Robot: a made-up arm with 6 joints.
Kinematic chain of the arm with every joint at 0, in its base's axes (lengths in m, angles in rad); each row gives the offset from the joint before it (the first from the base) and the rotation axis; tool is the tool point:
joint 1: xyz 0 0 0.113 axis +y
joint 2: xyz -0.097 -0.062 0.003 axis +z
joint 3: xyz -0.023 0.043 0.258 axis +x
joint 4: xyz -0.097 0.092 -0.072 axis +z
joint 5: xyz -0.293 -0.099 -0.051 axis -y
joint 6: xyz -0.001 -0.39 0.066 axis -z
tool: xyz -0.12 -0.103 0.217
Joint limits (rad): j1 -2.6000..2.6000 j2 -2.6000..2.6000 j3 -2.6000..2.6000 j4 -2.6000..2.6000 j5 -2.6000..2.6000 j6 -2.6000..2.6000
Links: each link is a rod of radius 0.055 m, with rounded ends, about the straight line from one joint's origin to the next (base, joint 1, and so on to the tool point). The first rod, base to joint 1, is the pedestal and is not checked.
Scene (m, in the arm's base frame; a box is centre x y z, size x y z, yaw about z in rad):
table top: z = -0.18
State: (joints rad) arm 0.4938 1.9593 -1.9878 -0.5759 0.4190 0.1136
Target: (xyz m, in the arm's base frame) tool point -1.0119 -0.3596 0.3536
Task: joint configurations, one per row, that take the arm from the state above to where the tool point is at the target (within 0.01 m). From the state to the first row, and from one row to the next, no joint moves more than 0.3 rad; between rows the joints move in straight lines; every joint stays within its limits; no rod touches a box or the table.
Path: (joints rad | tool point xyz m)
1: 0.2818 1.6742 -2.0638 -0.4614 0.4858 0.0531 | -0.0828 -0.9388 0.5523
2: 0.0698 1.3890 -2.1397 -0.3469 0.5525 -0.0073 | -0.4502 -0.8379 0.6135
3: -0.1422 1.1039 -2.2157 -0.2323 0.6193 -0.0678 | -0.7856 -0.6373 0.5339
4: -0.3543 0.8188 -2.2917 -0.1178 0.6861 -0.1282 | -1.0119 -0.3596 0.3536

